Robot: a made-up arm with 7 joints.
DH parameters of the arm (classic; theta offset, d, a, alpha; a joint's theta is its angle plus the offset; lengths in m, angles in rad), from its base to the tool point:
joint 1: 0 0.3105 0 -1.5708
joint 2: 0 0 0 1.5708
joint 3: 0 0.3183 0.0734 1.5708
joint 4: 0 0 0.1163 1.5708
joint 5: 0 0.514 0 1.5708
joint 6: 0 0 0.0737 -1.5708
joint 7: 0 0.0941 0 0
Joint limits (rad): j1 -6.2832..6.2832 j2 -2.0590..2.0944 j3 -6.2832..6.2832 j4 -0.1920..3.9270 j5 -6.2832..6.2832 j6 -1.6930..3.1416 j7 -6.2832..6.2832
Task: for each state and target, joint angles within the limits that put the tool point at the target. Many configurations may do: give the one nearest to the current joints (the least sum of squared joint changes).
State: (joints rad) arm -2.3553 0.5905 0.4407 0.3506 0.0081 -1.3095 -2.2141
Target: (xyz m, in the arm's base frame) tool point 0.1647 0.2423 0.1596
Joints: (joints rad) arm -1.8495 1.6699 0.4716 -0.1851 -0.0083 -0.6260 -2.2141
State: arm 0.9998 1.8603 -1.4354 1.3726 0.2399 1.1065 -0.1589
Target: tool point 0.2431 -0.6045 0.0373
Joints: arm 0.3216 2.0944 -1.2649 1.2168 0.2512 1.0396 -0.1589
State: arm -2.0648 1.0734 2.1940 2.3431 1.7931 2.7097 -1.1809
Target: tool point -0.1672 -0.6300 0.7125
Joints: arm -2.1854 1.3337 2.1489 2.2554 1.7067 3.0272 -1.1809
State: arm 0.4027 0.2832 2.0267 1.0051 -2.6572 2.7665 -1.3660
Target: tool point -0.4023 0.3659 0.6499
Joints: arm 0.4876 0.2499 2.1249 1.0697 -2.6805 2.7507 -1.3660
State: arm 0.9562 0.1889 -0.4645 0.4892 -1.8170 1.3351 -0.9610
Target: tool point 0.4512 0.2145 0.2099
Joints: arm 0.9974 -0.1028 -0.4060 0.5047 -1.8027 1.4047 -0.9610
